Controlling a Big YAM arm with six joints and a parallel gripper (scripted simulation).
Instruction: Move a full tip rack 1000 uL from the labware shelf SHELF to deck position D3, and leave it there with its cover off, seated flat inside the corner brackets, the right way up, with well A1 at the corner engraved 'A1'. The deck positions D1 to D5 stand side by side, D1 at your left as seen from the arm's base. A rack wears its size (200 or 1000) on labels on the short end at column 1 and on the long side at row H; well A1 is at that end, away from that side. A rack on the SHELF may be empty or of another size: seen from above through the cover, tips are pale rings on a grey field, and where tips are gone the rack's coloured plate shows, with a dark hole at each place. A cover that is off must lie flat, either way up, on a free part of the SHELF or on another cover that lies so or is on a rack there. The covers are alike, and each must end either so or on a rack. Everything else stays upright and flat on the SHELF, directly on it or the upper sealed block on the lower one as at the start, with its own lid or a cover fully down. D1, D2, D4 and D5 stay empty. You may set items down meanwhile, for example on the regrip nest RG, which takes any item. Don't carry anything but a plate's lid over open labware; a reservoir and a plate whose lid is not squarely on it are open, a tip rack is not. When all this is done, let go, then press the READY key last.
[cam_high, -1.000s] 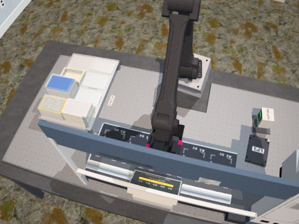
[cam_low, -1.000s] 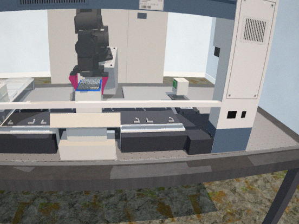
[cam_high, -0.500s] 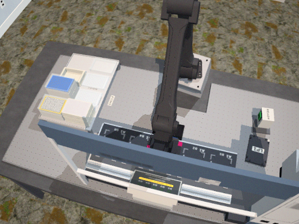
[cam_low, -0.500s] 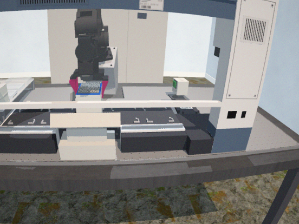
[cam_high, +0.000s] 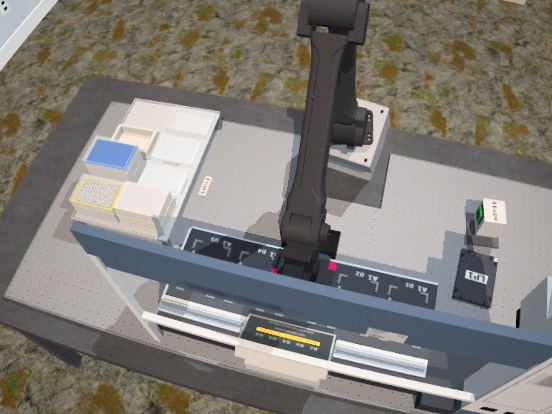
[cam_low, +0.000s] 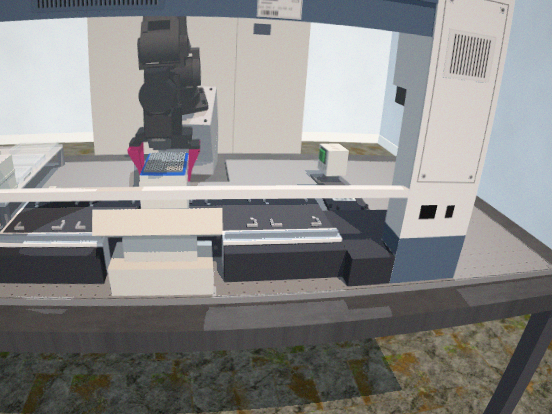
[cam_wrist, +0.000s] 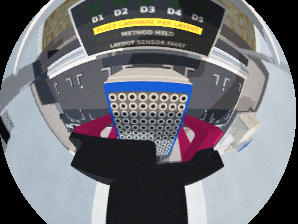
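Right now the blue-framed tip rack is 1 cm behind my hand. From my hand the other things lie so: pale sealed block: 21 cm behind, 41 cm to the right, 1 cm below; then clear flat piece: 31 cm behind, 38 cm to the right, 6 cm below; then blue gantry beam: 19 cm ahead, 38 cm above.
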